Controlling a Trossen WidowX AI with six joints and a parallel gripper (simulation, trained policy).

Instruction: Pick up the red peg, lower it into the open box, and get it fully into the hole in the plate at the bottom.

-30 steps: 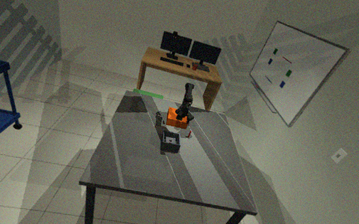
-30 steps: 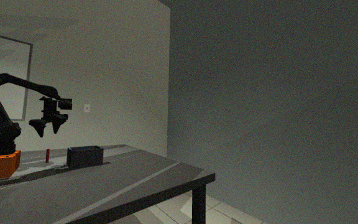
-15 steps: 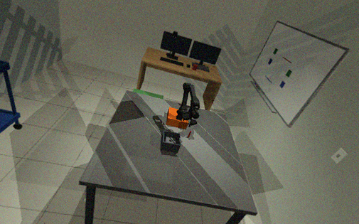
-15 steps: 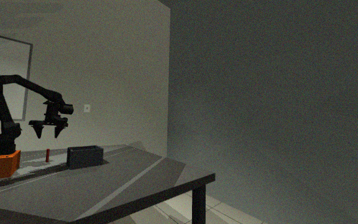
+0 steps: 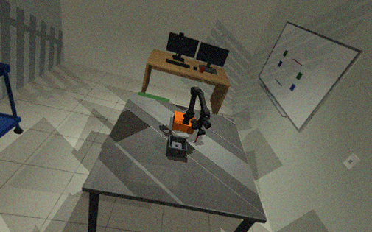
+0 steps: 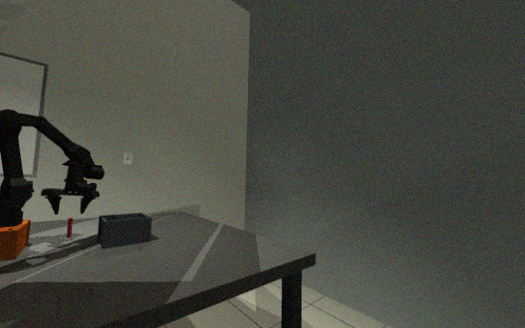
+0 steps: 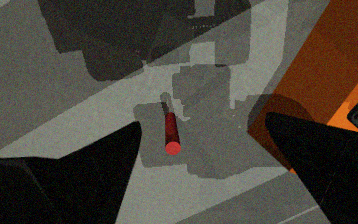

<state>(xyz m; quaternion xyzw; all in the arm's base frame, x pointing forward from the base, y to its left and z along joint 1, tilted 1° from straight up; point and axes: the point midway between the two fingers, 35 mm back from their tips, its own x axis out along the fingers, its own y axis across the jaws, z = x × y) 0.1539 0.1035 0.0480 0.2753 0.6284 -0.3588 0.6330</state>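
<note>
Now: gripper tip 40 mm to the right of the red peg and 60 mm above it. Also, from my gripper tip: dark box 190 mm ahead, 130 mm to the right, 80 mm below; then plate 190 mm ahead, 130 mm to the right, 60 mm below.
</note>
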